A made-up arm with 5 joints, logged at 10 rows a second.
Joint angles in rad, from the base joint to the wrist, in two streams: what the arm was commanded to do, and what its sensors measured. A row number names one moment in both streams.
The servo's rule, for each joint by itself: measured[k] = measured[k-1] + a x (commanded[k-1-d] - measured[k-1]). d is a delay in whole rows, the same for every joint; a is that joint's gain. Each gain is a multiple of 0.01, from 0.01 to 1. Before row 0 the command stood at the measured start. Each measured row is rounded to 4 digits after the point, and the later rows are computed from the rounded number. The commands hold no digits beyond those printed.
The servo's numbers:
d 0
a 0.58 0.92 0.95 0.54 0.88
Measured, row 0:
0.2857 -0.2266 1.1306 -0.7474 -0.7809
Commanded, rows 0 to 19:
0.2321 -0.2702 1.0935 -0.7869 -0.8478
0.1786 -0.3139 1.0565 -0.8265 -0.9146
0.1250 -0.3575 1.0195 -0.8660 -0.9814
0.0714 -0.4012 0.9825 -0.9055 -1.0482
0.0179 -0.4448 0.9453 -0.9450 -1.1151
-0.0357 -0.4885 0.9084 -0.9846 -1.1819
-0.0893 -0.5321 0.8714 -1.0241 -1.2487
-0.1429 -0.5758 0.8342 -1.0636 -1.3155
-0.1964 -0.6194 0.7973 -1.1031 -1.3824
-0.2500 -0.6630 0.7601 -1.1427 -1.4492
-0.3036 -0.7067 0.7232 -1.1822 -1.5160
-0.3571 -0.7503 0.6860 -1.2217 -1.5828
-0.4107 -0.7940 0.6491 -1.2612 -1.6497
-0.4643 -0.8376 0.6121 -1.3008 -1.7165
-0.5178 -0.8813 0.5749 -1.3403 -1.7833
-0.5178 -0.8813 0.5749 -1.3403 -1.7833
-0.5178 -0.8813 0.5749 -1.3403 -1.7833
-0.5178 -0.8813 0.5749 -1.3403 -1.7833
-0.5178 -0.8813 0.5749 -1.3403 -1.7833
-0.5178 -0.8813 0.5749 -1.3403 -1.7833
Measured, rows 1 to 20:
0.2546 -0.2667 1.0954 -0.7687 -0.8398
0.2105 -0.3101 1.0584 -0.7999 -0.9056
0.1609 -0.3537 1.0214 -0.8356 -0.9723
0.1090 -0.3974 0.9844 -0.8733 -1.0391
0.0562 -0.4410 0.9473 -0.9120 -1.1060
0.0029 -0.4847 0.9103 -0.9512 -1.1728
-0.0506 -0.5283 0.8733 -0.9906 -1.2396
-0.1041 -0.5720 0.8362 -1.0300 -1.3064
-0.1576 -0.6156 0.7992 -1.0695 -1.3733
-0.2112 -0.6592 0.7621 -1.1090 -1.4401
-0.2648 -0.7029 0.7251 -1.1485 -1.5069
-0.3183 -0.7465 0.6880 -1.1880 -1.5737
-0.3719 -0.7902 0.6510 -1.2275 -1.6406
-0.4255 -0.8338 0.6140 -1.2671 -1.7074
-0.4790 -0.8775 0.5769 -1.3066 -1.7742
-0.5015 -0.8810 0.5750 -1.3248 -1.7822
-0.5110 -0.8813 0.5749 -1.3332 -1.7832
-0.5149 -0.8813 0.5749 -1.3370 -1.7833
-0.5166 -0.8813 0.5749 -1.3388 -1.7833
-0.5173 -0.8813 0.5749 -1.3396 -1.7833

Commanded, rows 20 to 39:
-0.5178 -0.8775 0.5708 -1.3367 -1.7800
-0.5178 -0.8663 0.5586 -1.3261 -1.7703
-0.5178 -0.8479 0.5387 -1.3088 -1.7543
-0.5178 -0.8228 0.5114 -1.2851 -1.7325
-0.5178 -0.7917 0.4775 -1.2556 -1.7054
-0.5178 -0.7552 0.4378 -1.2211 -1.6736
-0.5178 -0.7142 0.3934 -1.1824 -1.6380
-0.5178 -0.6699 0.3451 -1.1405 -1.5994
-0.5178 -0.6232 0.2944 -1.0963 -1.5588
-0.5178 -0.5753 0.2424 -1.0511 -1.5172
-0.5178 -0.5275 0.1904 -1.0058 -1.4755
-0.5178 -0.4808 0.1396 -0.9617 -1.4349
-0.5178 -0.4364 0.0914 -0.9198 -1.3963
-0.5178 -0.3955 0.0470 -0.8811 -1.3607
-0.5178 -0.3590 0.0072 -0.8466 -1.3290
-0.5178 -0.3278 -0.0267 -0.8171 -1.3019
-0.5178 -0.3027 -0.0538 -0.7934 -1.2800
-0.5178 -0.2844 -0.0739 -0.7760 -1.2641
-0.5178 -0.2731 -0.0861 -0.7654 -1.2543
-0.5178 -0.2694 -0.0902 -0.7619 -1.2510
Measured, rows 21 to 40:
-0.5176 -0.8778 0.5710 -1.3380 -1.7804
-0.5177 -0.8672 0.5592 -1.3316 -1.7715
-0.5178 -0.8494 0.5397 -1.3193 -1.7564
-0.5178 -0.8249 0.5128 -1.3008 -1.7354
-0.5178 -0.7944 0.4793 -1.2764 -1.7090
-0.5178 -0.7583 0.4399 -1.2465 -1.6778
-0.5178 -0.7177 0.3957 -1.2119 -1.6428
-0.5178 -0.6737 0.3476 -1.1733 -1.6046
-0.5178 -0.6272 0.2971 -1.1317 -1.5643
-0.5178 -0.5795 0.2451 -1.0882 -1.5229
-0.5178 -0.5317 0.1931 -1.0437 -1.4812
-0.5178 -0.4849 0.1423 -0.9994 -1.4405
-0.5178 -0.4403 0.0939 -0.9564 -1.4016
-0.5178 -0.3991 0.0493 -0.9157 -1.3656
-0.5178 -0.3622 0.0093 -0.8784 -1.3334
-0.5178 -0.3306 -0.0249 -0.8453 -1.3057
-0.5178 -0.3049 -0.0524 -0.8173 -1.2831
-0.5178 -0.2860 -0.0728 -0.7950 -1.2664
-0.5178 -0.2741 -0.0854 -0.7790 -1.2558
-0.5178 -0.2698 -0.0900 -0.7698 -1.2516

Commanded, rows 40 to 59:
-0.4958 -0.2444 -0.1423 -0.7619 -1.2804
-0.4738 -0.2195 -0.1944 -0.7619 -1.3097
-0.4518 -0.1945 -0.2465 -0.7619 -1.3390
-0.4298 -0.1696 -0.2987 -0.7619 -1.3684
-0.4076 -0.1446 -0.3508 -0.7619 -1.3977
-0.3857 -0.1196 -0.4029 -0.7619 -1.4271
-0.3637 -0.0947 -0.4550 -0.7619 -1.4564
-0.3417 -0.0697 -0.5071 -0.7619 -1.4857
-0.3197 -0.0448 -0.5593 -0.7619 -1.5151
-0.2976 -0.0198 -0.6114 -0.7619 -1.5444
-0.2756 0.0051 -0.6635 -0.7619 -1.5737
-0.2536 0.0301 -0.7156 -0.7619 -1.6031
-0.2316 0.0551 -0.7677 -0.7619 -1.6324
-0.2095 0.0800 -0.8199 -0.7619 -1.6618
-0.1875 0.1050 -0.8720 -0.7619 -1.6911
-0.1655 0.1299 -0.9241 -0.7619 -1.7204
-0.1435 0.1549 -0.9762 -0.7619 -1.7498
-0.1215 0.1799 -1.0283 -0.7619 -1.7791
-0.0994 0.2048 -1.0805 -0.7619 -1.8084
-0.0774 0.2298 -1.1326 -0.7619 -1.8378
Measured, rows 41 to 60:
-0.5050 -0.2464 -0.1397 -0.7655 -1.2769
-0.4869 -0.2217 -0.1917 -0.7636 -1.3058
-0.4665 -0.1967 -0.2438 -0.7627 -1.3350
-0.4452 -0.1718 -0.2960 -0.7623 -1.3644
-0.4234 -0.1468 -0.3481 -0.7621 -1.3937
-0.4015 -0.1218 -0.4002 -0.7620 -1.4231
-0.3796 -0.0969 -0.4523 -0.7619 -1.4524
-0.3576 -0.0719 -0.5044 -0.7619 -1.4817
-0.3356 -0.0470 -0.5566 -0.7619 -1.5111
-0.3136 -0.0220 -0.6087 -0.7619 -1.5404
-0.2916 0.0029 -0.6608 -0.7619 -1.5697
-0.2696 0.0279 -0.7129 -0.7619 -1.5991
-0.2476 0.0529 -0.7650 -0.7619 -1.6284
-0.2255 0.0778 -0.8172 -0.7619 -1.6578
-0.2035 0.1028 -0.8693 -0.7619 -1.6871
-0.1815 0.1277 -0.9214 -0.7619 -1.7164
-0.1595 0.1527 -0.9735 -0.7619 -1.7458
-0.1375 0.1777 -1.0256 -0.7619 -1.7751
-0.1154 0.2026 -1.0778 -0.7619 -1.8044
-0.0934 0.2276 -1.1299 -0.7619 -1.8338

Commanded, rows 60 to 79:
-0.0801 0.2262 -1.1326 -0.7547 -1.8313
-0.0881 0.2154 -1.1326 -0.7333 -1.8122
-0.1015 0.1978 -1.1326 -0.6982 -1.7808
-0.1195 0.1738 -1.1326 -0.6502 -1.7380
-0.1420 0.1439 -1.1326 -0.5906 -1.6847
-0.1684 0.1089 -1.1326 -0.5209 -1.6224
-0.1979 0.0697 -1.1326 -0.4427 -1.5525
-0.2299 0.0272 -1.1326 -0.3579 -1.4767
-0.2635 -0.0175 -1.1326 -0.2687 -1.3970
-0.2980 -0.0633 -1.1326 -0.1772 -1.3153
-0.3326 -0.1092 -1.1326 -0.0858 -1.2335
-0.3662 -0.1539 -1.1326 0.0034 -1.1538
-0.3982 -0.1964 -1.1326 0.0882 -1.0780
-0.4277 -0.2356 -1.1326 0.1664 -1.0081
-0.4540 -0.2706 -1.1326 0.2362 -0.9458
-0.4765 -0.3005 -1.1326 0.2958 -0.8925
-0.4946 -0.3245 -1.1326 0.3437 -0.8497
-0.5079 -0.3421 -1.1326 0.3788 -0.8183
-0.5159 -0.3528 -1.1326 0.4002 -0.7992
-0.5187 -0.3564 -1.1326 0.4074 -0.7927
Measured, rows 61 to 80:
-0.0857 0.2263 -1.1325 -0.7580 -1.8316
-0.0871 0.2163 -1.1326 -0.7447 -1.8145
-0.0955 0.1993 -1.1326 -0.7196 -1.7848
-0.1094 0.1758 -1.1326 -0.6821 -1.7436
-0.1283 0.1465 -1.1326 -0.6327 -1.6918
-0.1516 0.1119 -1.1326 -0.5723 -1.6307
-0.1785 0.0731 -1.1326 -0.5023 -1.5619
-0.2083 0.0309 -1.1326 -0.4243 -1.4869
-0.2403 -0.0136 -1.1326 -0.3403 -1.4078
-0.2738 -0.0593 -1.1326 -0.2522 -1.3264
-0.3079 -0.1052 -1.1326 -0.1623 -1.2446
-0.3417 -0.1500 -1.1326 -0.0728 -1.1647
-0.3745 -0.1927 -1.1326 0.0141 -1.0884
-0.4054 -0.2322 -1.1326 0.0963 -1.0177
-0.4336 -0.2675 -1.1326 0.1718 -0.9544
-0.4585 -0.2979 -1.1326 0.2388 -0.8999
-0.4794 -0.3224 -1.1326 0.2954 -0.8557
-0.4959 -0.3405 -1.1326 0.3404 -0.8228
-0.5075 -0.3518 -1.1326 0.3727 -0.8020
-0.5140 -0.3560 -1.1326 0.3914 -0.7938

